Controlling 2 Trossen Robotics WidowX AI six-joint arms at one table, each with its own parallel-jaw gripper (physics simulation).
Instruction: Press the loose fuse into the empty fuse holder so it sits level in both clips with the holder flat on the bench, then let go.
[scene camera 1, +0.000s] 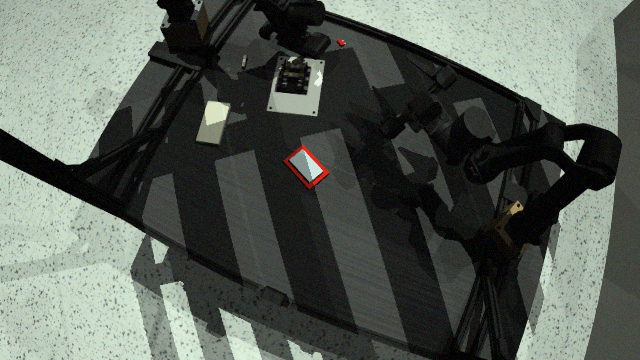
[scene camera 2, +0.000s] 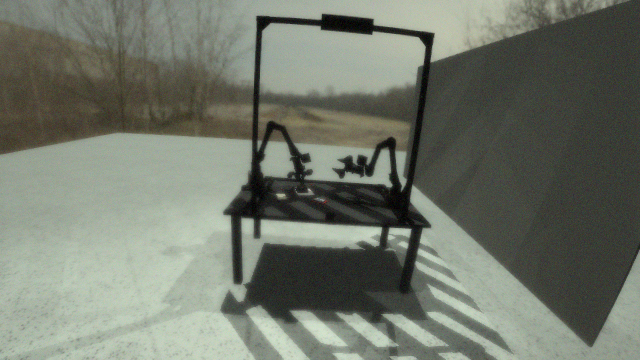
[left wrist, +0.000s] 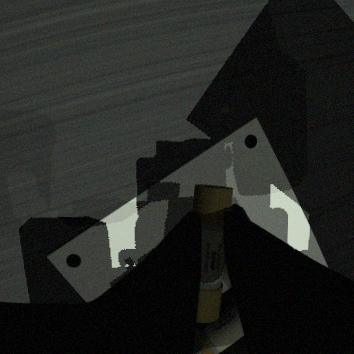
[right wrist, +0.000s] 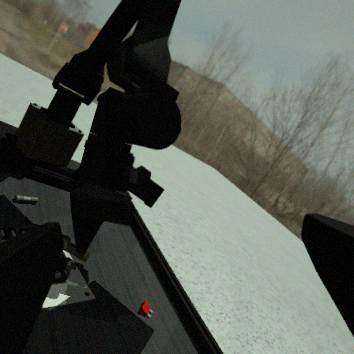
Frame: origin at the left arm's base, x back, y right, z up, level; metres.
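Seen in the pictures: left gripper, fingertip midpoint: (scene camera 1: 304, 54) (scene camera 2: 302, 183) (left wrist: 210, 222) (right wrist: 79, 250); right gripper, fingertip midpoint: (scene camera 1: 389, 70) (scene camera 2: 334, 164) (right wrist: 183, 230); left arm's base, origin of the base link: (scene camera 1: 181, 13) (right wrist: 57, 117); right arm's base, origin of the base link: (scene camera 1: 518, 229) (scene camera 2: 395, 194).
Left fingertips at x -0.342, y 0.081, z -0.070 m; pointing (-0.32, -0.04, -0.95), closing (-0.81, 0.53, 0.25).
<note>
Offsets run from my left fingertips to a thing's top centre. "*": to the spot under its first point.
A fuse with brass caps (scene camera 1: 297, 70) (left wrist: 212, 255) is held by my left gripper (scene camera 2: 300, 187) (left wrist: 210, 222), which is shut on its middle. The fuse is low over the black fuse holder @[dx +0.011, dy +0.070, dz -0.003 m] (scene camera 1: 291, 85), which sits on a pale plate with dark corner holes (scene camera 1: 294, 106) (left wrist: 192, 172). In the left wrist view the black fingers hide most of the holder. Whether the fuse touches the clips cannot be told. My right gripper (scene camera 2: 338, 166) (right wrist: 183, 230) is open and empty, well away from the holder and raised above the table.
A small pale cylinder @[dx +0.159, dy +0.008, dz -0.028 m] (scene camera 1: 244, 61) (right wrist: 25, 199) lies left of the plate in scene camera 1. A cream block @[dx +0.203, dy +0.197, dz -0.023 m] (scene camera 1: 212, 123) lies nearer, and a red-rimmed tray @[* dx +0.009, dy +0.281, dz -0.032 m] (scene camera 1: 287, 161) stands below the plate in that picture. A small red part @[dx -0.095, dy -0.082, dz -0.030 m] (scene camera 1: 341, 42) (right wrist: 146, 308) lies near the table's far edge.
</note>
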